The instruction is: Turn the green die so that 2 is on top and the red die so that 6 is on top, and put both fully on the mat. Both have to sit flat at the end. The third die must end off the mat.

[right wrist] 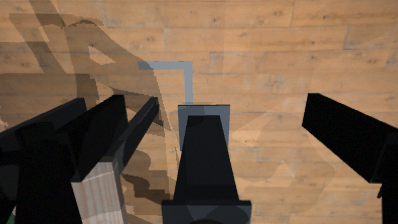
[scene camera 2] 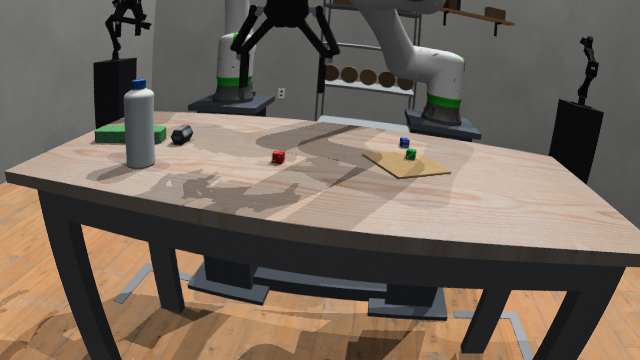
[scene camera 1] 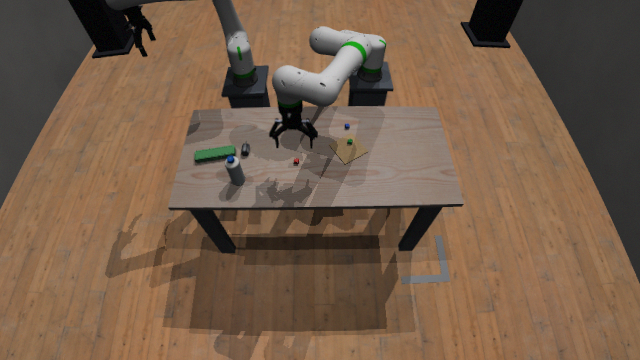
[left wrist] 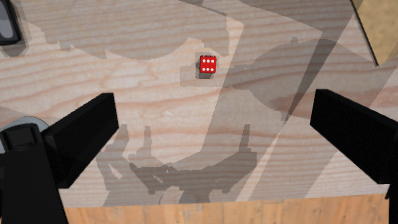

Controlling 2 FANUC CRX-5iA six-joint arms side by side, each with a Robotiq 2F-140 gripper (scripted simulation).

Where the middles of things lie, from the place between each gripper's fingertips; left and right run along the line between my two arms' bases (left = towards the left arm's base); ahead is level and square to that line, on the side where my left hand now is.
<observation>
The bottle (scene camera 2: pixel 139 102) lies 270 mm to the right of my left hand, 70 mm below it and 70 mm ahead of it. Also, from my left hand: tan mat (scene camera 2: pixel 395 163): 260 mm to the left, 150 mm below, 80 mm behind.
My right gripper is now 720 mm short of the bottle, 520 mm to the right of it and 190 mm above it. Also, from my right hand: tan mat 570 mm ahead, 1050 mm to the left, 270 mm below.
</observation>
